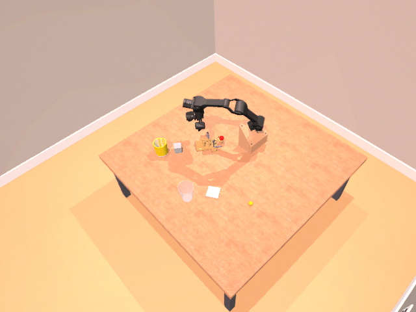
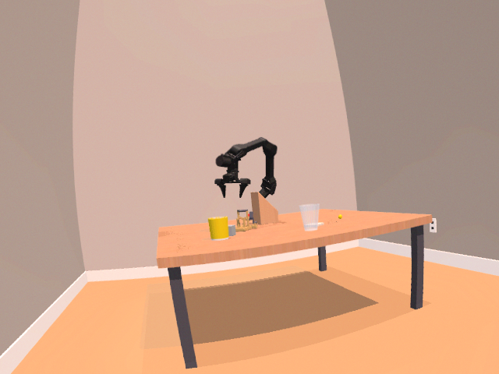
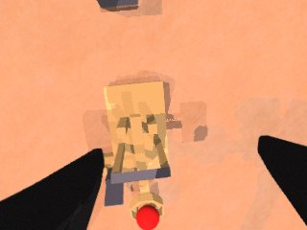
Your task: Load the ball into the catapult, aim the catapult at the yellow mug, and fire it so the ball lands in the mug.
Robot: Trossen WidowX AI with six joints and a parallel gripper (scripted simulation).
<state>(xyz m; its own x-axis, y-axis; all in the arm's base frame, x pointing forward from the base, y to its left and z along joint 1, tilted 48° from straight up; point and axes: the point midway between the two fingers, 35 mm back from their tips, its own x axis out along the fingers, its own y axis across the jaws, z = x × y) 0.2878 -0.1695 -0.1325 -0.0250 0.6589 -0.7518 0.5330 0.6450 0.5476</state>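
Now: the red ball 110 mm behind my gripper tip, 100 mm to the left of it and 120 mm below it. The rest, counted from my gripper tip: yellow mug (250 mm ahead, 110 mm to the right, 150 mm below); then grey cube (150 mm ahead, 50 mm to the right, 150 mm below); then wooden catapult (50 mm behind, 80 mm to the left, 130 mm below).
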